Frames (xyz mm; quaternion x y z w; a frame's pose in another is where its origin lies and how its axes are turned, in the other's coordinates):
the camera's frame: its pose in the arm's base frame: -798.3 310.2 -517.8 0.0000 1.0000 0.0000 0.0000
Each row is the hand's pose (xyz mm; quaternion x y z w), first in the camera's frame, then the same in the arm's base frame.
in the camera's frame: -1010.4 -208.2 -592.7 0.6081 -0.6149 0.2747 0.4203
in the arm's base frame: 212.1 102.0 74.9 0.2747 0.4203 -0.6081 0.6149
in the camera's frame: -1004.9 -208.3 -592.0 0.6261 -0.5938 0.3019 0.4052
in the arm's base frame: 206.6 101.9 74.2 0.3019 0.4052 -0.6261 0.5938
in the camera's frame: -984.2 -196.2 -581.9 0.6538 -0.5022 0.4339 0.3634
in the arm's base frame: 185.9 114.0 64.1 0.4339 0.3634 -0.6538 0.5022
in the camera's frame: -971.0 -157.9 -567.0 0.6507 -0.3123 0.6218 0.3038
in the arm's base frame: 172.7 152.3 49.2 0.6218 0.3038 -0.6507 0.3123
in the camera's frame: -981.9 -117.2 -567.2 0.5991 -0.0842 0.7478 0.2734
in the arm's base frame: 183.6 193.0 49.4 0.7478 0.2734 -0.5991 0.0842
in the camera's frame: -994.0 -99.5 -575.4 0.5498 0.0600 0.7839 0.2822
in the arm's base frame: 195.7 210.7 57.6 -0.7839 -0.2822 0.5498 0.0600
